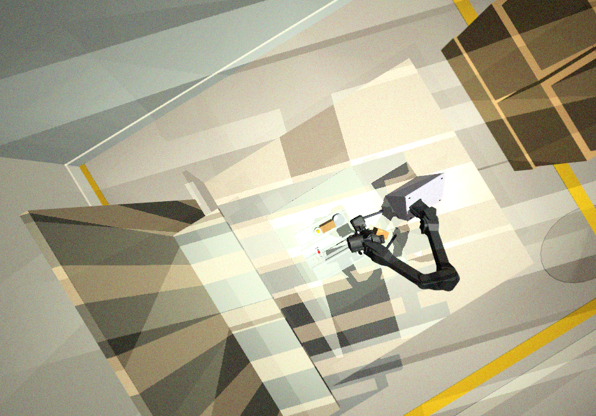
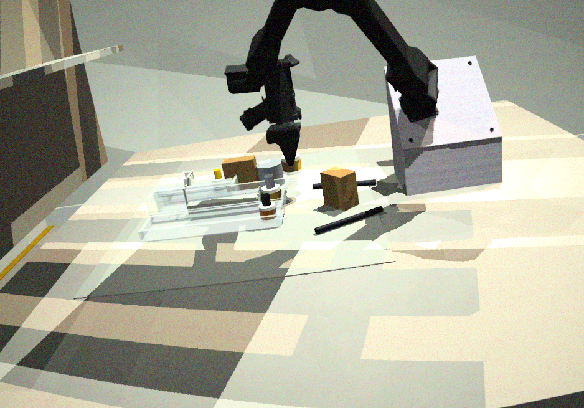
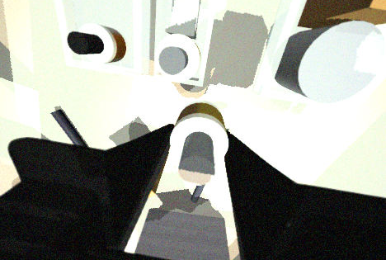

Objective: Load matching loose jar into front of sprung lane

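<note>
Now: the grey cylinder 110 mm to the right of my gripper tip, 50 mm below it and 40 mm ahead of it. The rest, counted from my gripper tip: shelf unit (560 mm ahead, 290 mm above, 70 mm to the right).
</note>
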